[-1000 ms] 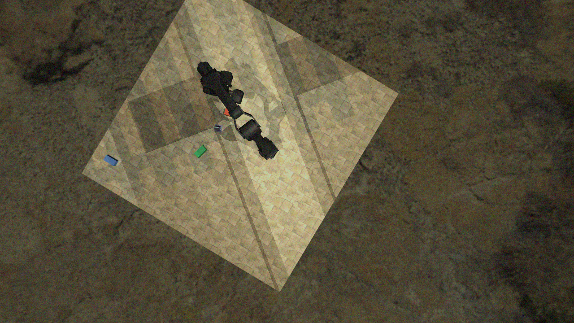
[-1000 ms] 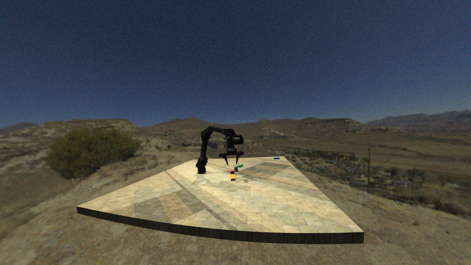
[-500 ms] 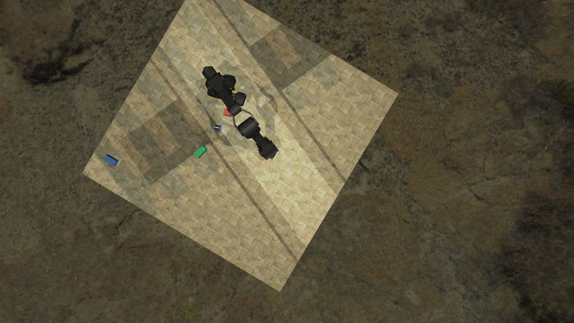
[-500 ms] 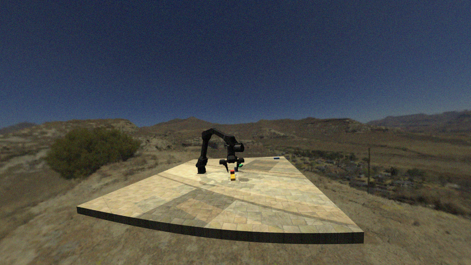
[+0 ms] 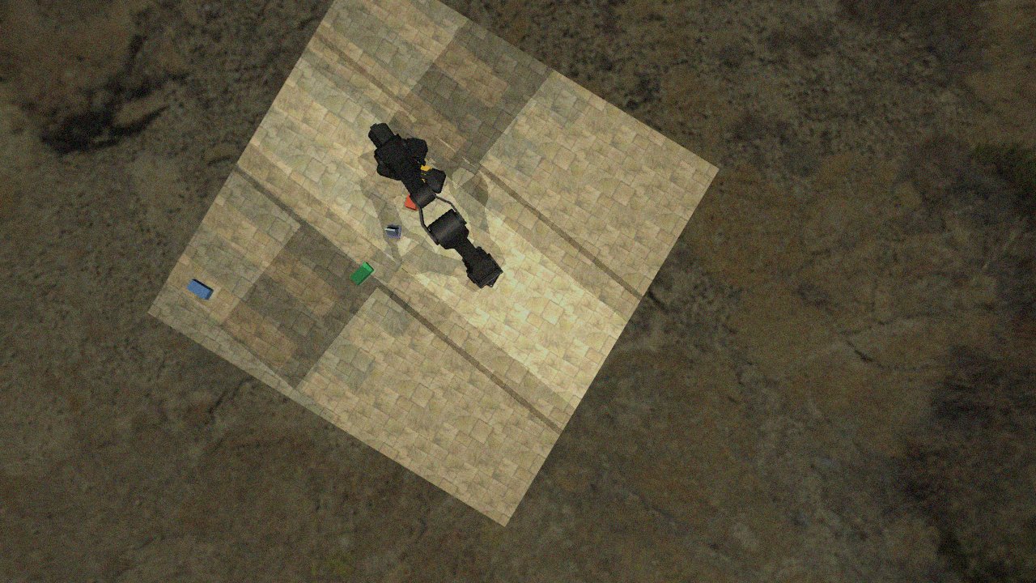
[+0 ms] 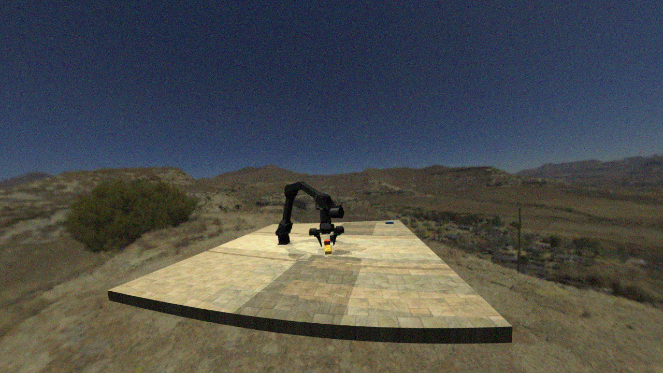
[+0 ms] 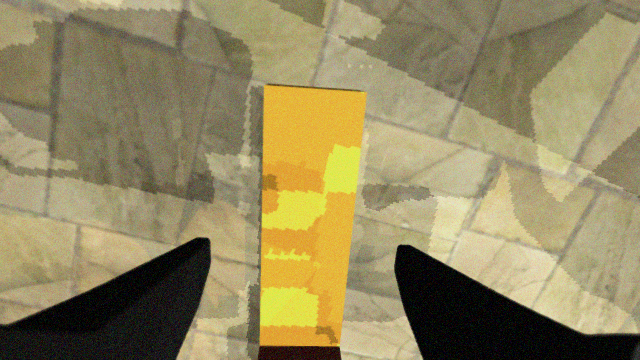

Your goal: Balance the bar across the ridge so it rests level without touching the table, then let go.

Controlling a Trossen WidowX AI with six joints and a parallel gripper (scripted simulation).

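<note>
The orange bar lies 40 mm to the left of my gripper tip, 10 mm below it and 10 mm behind it. The rest, counted from my gripper tip: grey ridge block (170 mm to the left, 10 mm behind, 10 mm above); then blue block (630 mm to the left, 420 mm ahead, 20 mm below); then green block (330 mm to the left, 20 mm below, 10 mm ahead).
</note>
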